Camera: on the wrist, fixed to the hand. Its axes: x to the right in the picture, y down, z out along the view.
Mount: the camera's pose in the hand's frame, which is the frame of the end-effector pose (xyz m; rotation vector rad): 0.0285 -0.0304 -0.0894 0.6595 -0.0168 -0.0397
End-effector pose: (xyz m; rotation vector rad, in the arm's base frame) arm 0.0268 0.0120 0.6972 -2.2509 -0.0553 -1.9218
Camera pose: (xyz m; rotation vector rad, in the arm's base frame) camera -0.0602 0.0249 0.7418 -1.8203 -0.6378 -1.5813
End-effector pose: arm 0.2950 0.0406 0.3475 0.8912 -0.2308 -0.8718
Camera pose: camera 0.3420 0.0617 0.2634 1.5034 -0.5347 -0.8501
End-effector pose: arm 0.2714 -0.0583 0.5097 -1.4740 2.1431 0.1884
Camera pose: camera 0.2606 -0.1295 0.5771 -1.1089 1.8918 -0.4767
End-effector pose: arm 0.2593 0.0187 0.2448 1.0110 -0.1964 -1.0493
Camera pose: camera 0.3066 0.0461 0.1627 1.6011 -0.5625 -1.0497
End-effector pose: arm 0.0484 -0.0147 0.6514 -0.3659 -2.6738 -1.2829
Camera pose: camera 0.0154 -0.0987 0.6912 -0.2275 -2.9195 -0.3452
